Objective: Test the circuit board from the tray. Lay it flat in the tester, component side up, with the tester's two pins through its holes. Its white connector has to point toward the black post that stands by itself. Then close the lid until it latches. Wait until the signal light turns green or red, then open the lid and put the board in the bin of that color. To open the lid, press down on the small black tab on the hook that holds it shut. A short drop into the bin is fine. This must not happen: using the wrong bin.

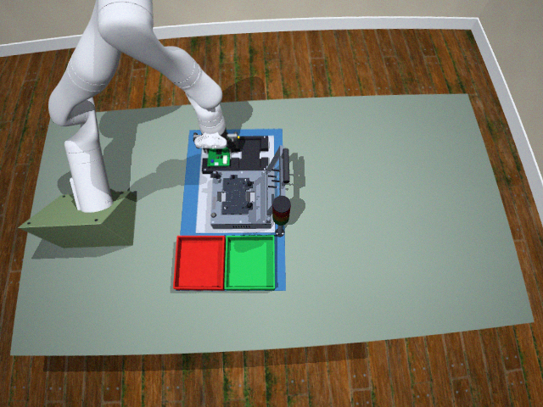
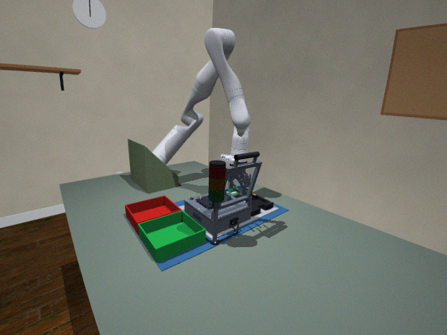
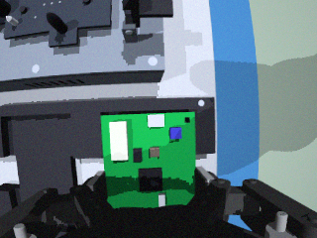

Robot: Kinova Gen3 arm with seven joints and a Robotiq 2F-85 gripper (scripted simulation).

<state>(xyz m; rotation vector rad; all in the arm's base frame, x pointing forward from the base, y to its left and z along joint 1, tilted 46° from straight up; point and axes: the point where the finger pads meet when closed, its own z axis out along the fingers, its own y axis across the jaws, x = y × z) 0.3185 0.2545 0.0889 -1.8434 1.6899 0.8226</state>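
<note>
My hand is 110 mm to the left of the black latch hook, 40 mm below it and 10 mm short of it. The rest, counted from my hand: nest: 160 mm to the right, 70 mm ahead, 30 mm above; green circuit board: right at my hand; clear lid: 190 mm ahead, 160 mm to the right, 140 mm above.
</note>
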